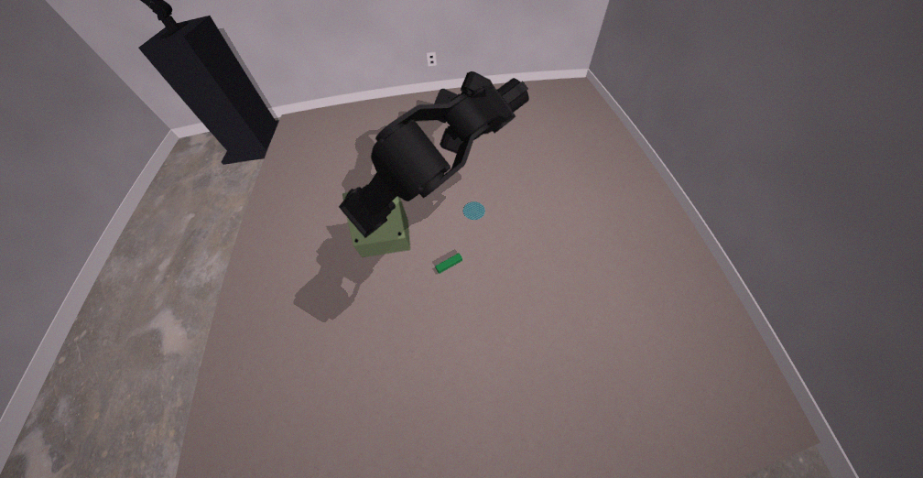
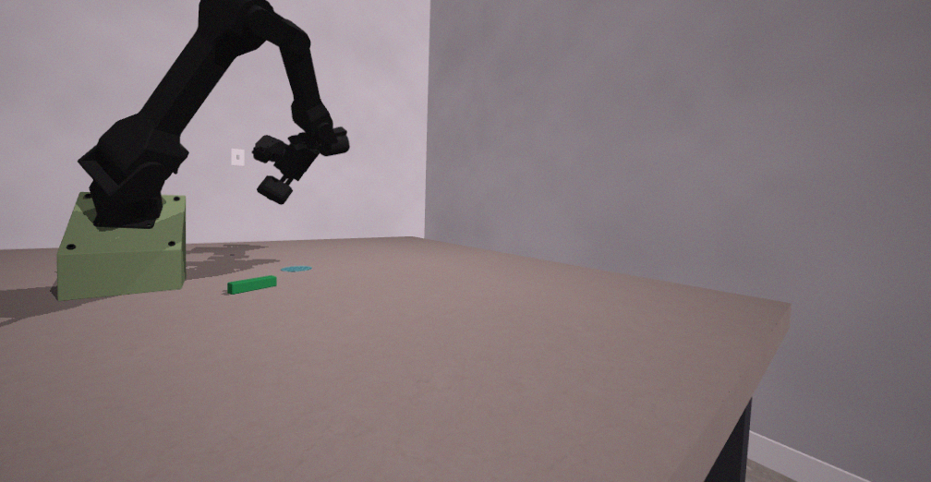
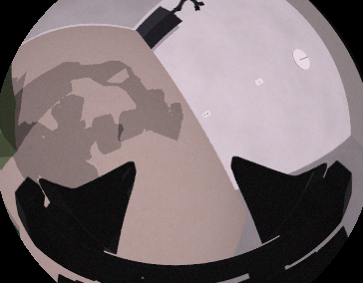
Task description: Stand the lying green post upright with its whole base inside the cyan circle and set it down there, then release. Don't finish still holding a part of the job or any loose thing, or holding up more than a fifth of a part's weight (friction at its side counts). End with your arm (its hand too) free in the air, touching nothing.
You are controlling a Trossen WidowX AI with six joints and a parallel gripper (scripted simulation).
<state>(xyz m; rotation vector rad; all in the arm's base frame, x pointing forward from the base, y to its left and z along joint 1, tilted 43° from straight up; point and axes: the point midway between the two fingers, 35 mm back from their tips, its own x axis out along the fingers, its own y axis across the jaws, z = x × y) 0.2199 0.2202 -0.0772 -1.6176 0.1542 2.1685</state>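
My gripper is now 6 cm past the green post, 32 cm to the left of it and 19 cm above it. Round my hand: cyan circle (2 cm ahead, 17 cm to the right, 20 cm below).
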